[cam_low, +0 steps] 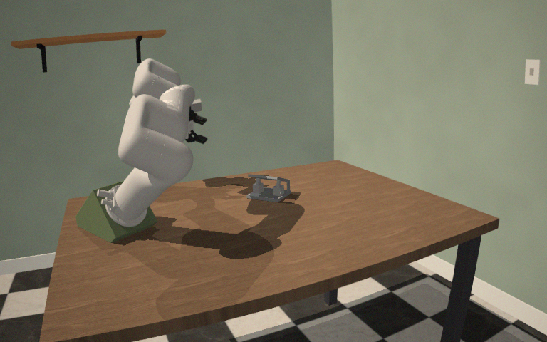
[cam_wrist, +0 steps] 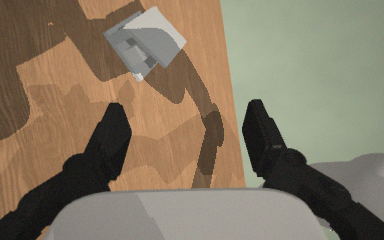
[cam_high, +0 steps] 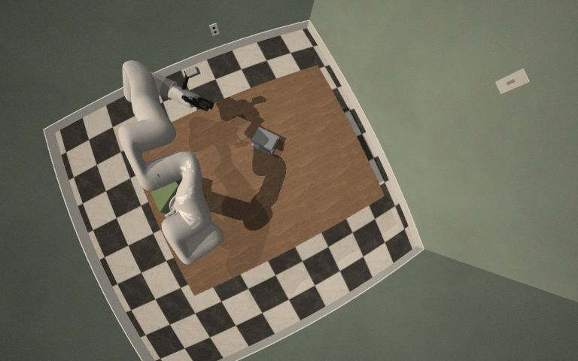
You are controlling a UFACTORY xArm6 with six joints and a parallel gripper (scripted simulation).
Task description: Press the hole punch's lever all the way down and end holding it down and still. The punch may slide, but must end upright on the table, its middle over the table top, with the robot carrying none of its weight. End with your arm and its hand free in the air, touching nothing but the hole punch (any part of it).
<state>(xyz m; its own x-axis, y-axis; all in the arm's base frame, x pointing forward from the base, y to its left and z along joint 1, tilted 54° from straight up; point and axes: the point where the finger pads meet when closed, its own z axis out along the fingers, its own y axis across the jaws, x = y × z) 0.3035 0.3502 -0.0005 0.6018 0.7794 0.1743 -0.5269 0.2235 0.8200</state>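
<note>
The hole punch is 21 cm to the right of my hand, 19 cm below it and 13 cm ahead of it.
</note>
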